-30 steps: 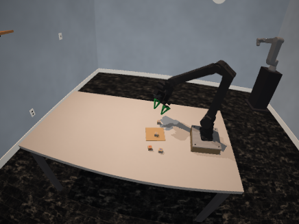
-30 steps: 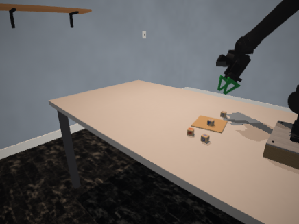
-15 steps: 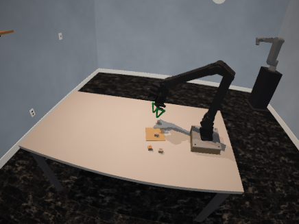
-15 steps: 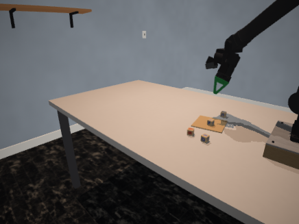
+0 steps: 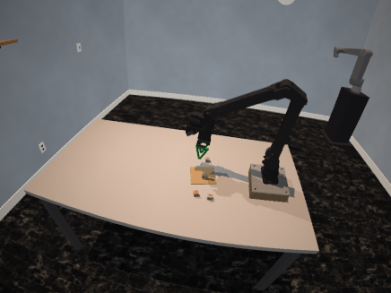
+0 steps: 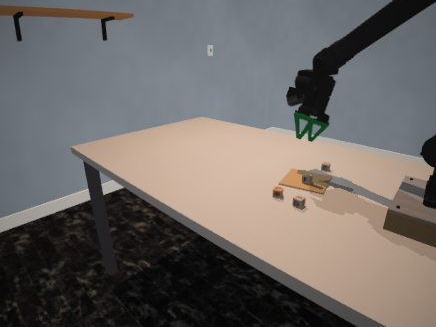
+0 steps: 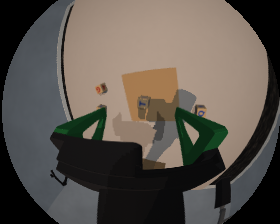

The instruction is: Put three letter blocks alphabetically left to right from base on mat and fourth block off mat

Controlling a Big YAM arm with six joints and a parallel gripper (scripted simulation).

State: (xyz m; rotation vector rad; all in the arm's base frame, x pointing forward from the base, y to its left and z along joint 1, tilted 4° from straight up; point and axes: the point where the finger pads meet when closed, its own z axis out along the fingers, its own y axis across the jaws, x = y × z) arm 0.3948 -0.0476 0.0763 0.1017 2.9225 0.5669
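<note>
Right now my hand is 14 cm above the mat, 2 cm to the right of it and 2 cm past it.
</note>
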